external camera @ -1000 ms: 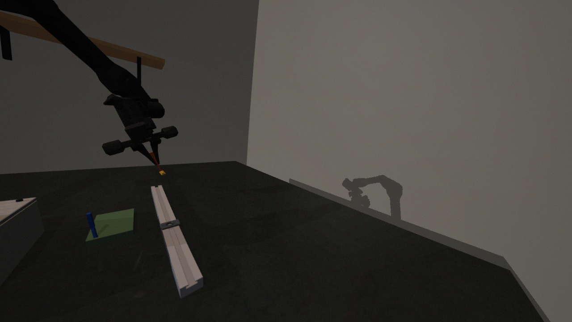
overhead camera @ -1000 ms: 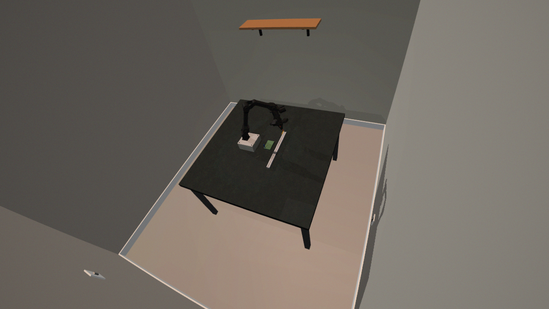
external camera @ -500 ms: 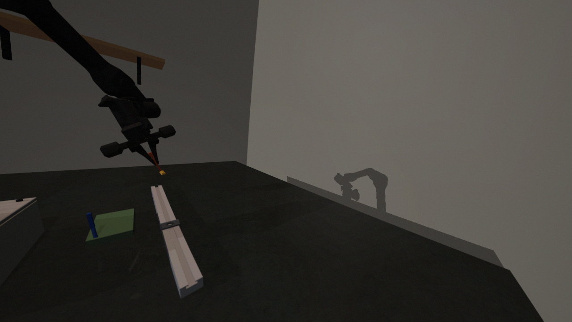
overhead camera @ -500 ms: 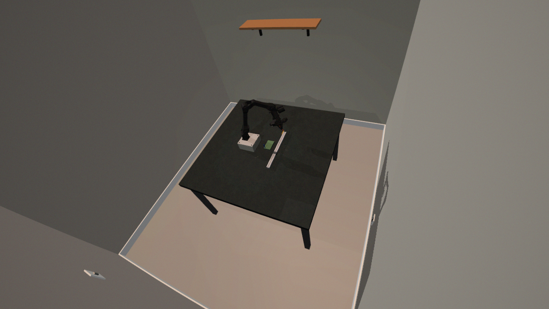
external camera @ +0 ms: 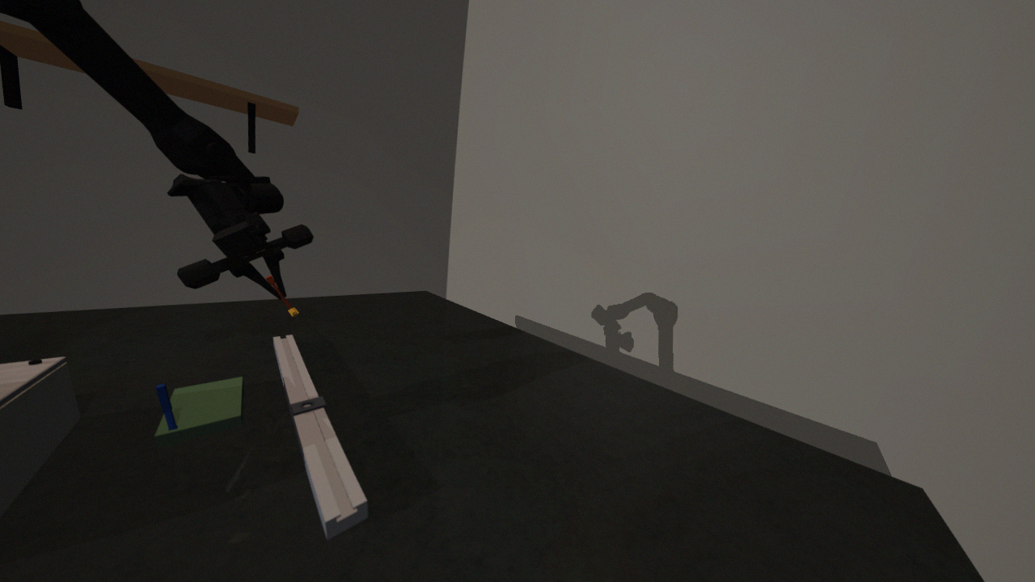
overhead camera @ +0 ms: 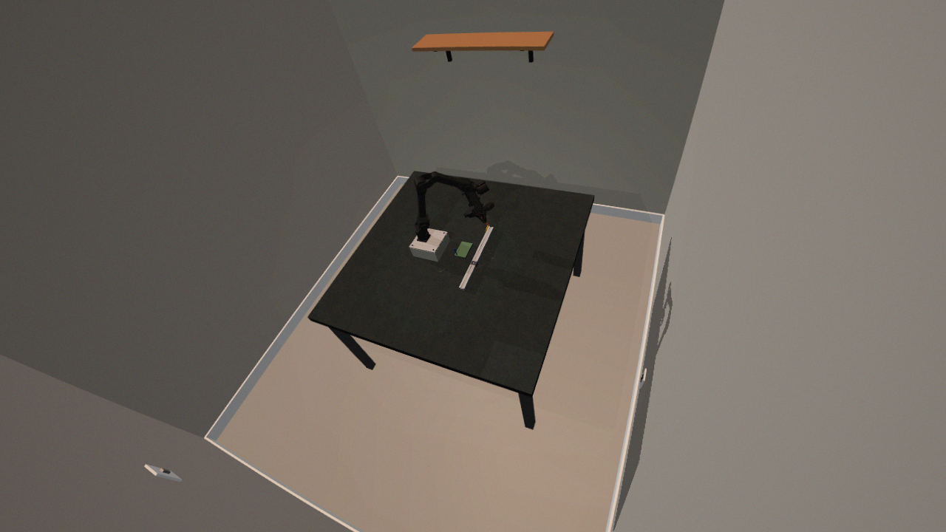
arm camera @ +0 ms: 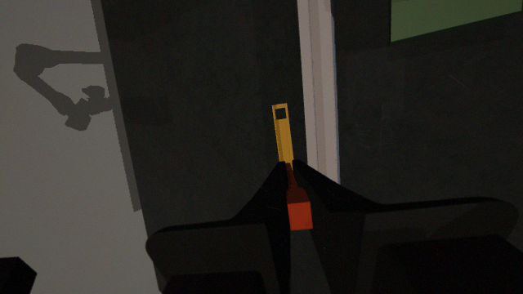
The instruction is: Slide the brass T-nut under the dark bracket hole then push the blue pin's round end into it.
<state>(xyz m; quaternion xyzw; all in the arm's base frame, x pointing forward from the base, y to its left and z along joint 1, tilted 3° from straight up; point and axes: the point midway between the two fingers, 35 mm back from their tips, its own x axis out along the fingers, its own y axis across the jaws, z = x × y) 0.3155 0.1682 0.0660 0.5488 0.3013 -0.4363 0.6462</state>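
Now: gripper tip 2 cm to the left of the brass T-nut. Round my gripper tip: aluminum rail 20 cm to the right, 10 cm below; green tray 11 cm behind, 16 cm to the right, 10 cm below; blue pin 12 cm behind, 19 cm to the right, 8 cm below.
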